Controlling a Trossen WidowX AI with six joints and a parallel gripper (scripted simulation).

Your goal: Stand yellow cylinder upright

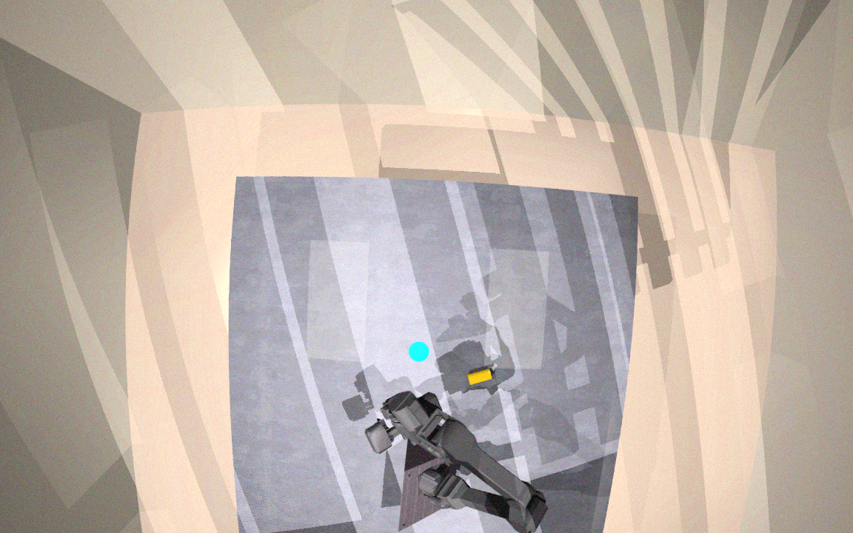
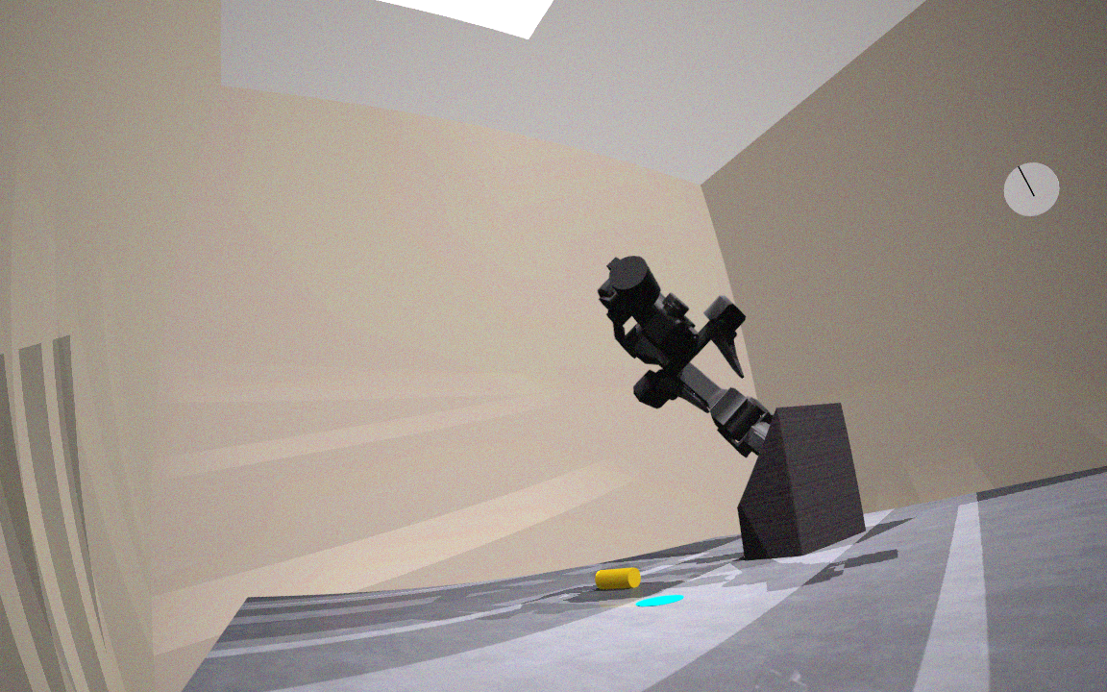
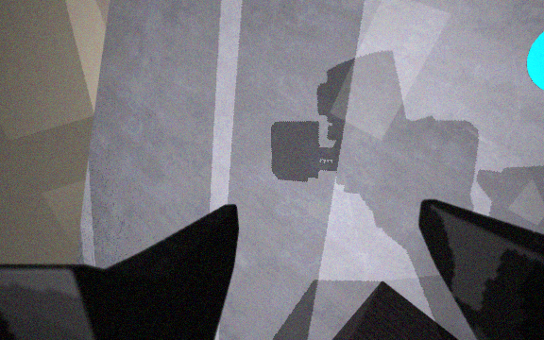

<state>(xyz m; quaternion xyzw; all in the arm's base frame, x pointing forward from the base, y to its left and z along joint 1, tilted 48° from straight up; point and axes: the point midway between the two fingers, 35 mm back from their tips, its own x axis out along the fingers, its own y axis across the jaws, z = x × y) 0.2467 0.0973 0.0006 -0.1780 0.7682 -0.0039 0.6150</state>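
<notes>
My gripper tip is now 25 cm to the left of the yellow tall cylinder, 24 cm above it and 2 cm short of it. Also, from my gripper tip: cyan circle 25 cm below, 10 cm ahead, 7 cm to the right.
</notes>
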